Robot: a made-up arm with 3 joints.
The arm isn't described. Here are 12 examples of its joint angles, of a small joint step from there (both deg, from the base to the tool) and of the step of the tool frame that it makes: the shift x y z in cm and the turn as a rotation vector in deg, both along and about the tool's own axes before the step.
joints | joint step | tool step
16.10 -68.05 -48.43 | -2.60 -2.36 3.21 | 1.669 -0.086 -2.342 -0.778 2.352 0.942
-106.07 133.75 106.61 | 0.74 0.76 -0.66 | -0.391 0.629 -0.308 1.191 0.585 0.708
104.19 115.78 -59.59 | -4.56 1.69 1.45 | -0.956 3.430 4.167 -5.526 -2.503 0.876
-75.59 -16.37 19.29 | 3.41 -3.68 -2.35 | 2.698 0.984 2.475 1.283 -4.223 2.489
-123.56 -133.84 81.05 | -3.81 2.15 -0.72 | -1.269 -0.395 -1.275 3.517 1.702 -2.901
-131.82 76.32 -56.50 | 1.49 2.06 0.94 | -1.580 -1.258 0.132 0.514 -1.891 -0.880
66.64 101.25 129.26 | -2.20 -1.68 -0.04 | 0.775 -1.540 -0.304 -2.124 -1.050 -1.370
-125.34 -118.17 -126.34 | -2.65 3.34 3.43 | -1.683 0.398 1.658 -1.057 -2.076 2.870
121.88 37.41 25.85 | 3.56 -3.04 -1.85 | 2.204 1.462 0.253 3.936 -3.897 1.541
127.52 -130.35 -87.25 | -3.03 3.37 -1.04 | -1.880 -0.620 0.815 3.406 -3.441 1.761
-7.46 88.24 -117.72 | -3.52 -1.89 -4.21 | 1.128 1.817 -1.734 0.693 1.556 -1.084
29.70 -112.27 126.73 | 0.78 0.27 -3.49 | -0.146 -0.285 -0.797 2.767 0.053 0.396
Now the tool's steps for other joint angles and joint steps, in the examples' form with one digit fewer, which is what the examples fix.
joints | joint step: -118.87 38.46 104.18 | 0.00 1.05 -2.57
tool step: -0.53 -0.11 -0.97 2.57 1.02 0.23
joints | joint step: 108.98 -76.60 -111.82 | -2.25 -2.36 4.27
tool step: 1.37 -1.72 -0.71 -2.07 2.06 -1.24
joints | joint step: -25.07 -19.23 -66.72 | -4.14 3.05 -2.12
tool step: -3.58 -3.08 -0.30 3.38 -1.33 -4.80
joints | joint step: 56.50 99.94 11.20 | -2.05 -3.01 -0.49
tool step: 2.27 1.21 2.09 -1.54 -0.87 2.90
